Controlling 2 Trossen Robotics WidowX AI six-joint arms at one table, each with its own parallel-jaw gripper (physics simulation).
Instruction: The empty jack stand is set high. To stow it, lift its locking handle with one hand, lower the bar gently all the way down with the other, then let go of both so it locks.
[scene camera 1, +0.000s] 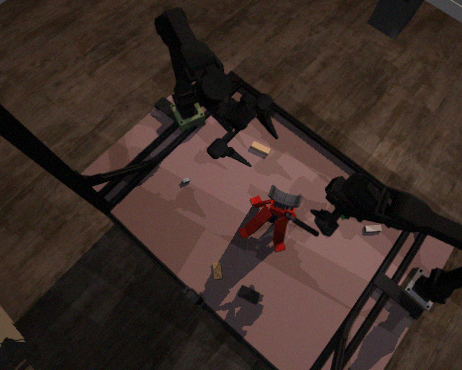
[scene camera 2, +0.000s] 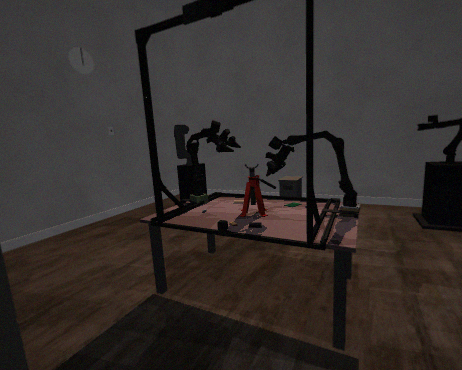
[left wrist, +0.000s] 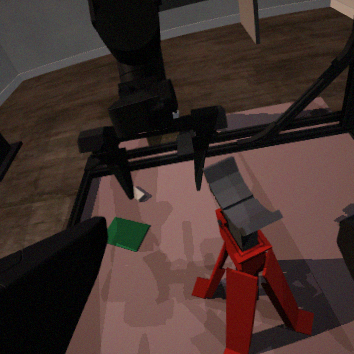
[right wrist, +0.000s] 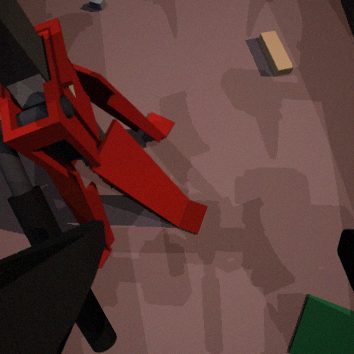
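The red jack stand (scene camera 1: 257, 221) (scene camera 2: 247, 199) (left wrist: 241, 305) (right wrist: 145, 175) stands upright on its legs. Its grey curved saddle (scene camera 1: 285, 196) (scene camera 2: 251, 170) (left wrist: 240, 200) sits empty above the red frame. The black locking handle (scene camera 1: 304, 225) (scene camera 2: 268, 183) (right wrist: 32, 210) sticks out and down, toward the right in both scene views. My left gripper (scene camera 1: 263, 151) (scene camera 2: 235, 148) (left wrist: 223, 230) is open and empty, up and to the left of the stand. My right gripper (scene camera 1: 327, 216) (scene camera 2: 271, 169) (left wrist: 164, 194) (right wrist: 222, 237) is open and empty above the handle's side; one finger hides part of the handle in the right wrist view.
A tan block (scene camera 1: 260, 149) (right wrist: 276, 53), a white block (scene camera 1: 372, 228) (left wrist: 139, 194), a green tile (scene camera 2: 293, 204) (left wrist: 128, 234) (right wrist: 325, 327), a domino (scene camera 1: 217, 271) and a dark block (scene camera 1: 248, 294) lie around the stand. Black frame rails (scene camera 1: 135, 260) edge the table.
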